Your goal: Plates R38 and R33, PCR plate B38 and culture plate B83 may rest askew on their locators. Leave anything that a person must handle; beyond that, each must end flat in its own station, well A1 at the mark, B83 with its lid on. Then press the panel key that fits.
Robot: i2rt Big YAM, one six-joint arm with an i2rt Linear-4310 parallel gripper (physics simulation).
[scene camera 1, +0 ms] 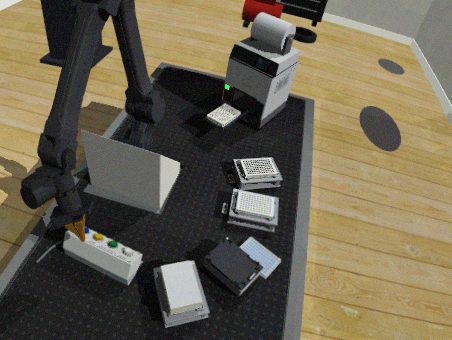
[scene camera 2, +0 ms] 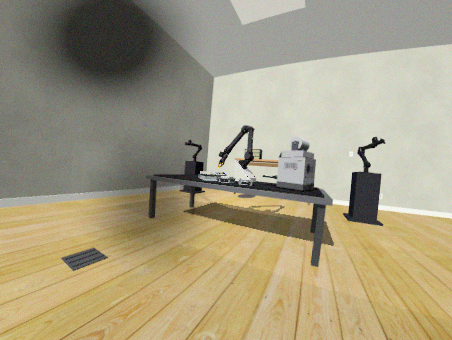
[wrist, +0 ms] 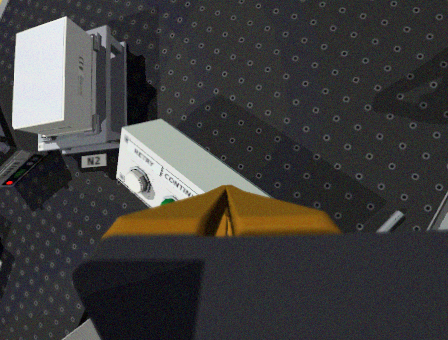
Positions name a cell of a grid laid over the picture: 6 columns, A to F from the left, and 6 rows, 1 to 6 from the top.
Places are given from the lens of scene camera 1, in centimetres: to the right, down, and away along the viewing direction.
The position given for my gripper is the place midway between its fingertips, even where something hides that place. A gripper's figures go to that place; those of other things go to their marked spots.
my gripper (scene camera 1: B5): -38, 19, 85
pale blue-white well plate (scene camera 1: D5): 14, 28, 103
button box (scene camera 1: B5): -35, 23, 90
